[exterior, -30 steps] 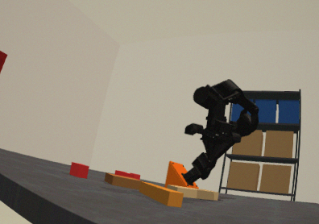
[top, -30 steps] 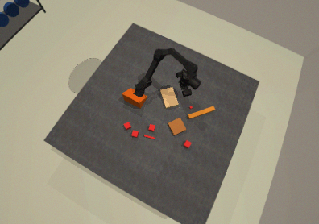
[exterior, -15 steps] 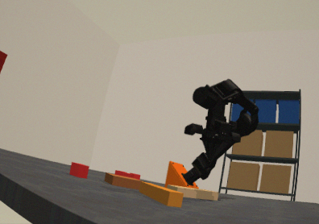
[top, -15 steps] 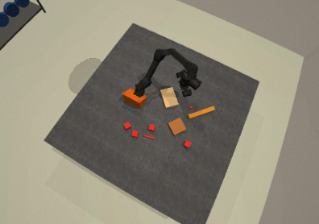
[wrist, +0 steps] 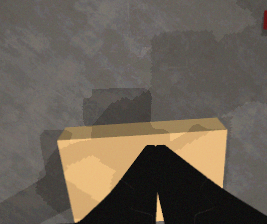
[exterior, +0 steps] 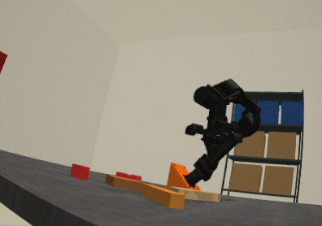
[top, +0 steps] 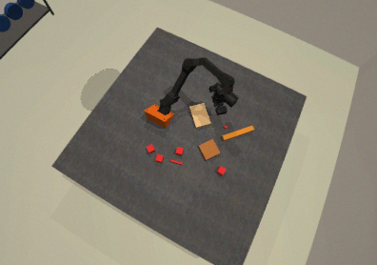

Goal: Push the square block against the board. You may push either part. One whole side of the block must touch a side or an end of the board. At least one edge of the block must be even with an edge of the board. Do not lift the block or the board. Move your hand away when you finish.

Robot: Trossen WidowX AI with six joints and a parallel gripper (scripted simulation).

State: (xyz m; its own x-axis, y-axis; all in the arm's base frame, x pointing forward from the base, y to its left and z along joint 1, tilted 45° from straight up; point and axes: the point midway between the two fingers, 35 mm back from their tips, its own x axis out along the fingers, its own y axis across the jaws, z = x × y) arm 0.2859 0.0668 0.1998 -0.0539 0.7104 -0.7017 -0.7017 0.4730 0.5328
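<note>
Now: the square block 24 cm to the right of my gripper tip, 12 cm below it and 10 cm ahead of it. The rest, counted from my gripper tip: thin red strip 41 cm to the right, 13 cm below, 3 cm behind; orange board 21 cm ahead, 12 cm below, 4 cm to the right.
</note>
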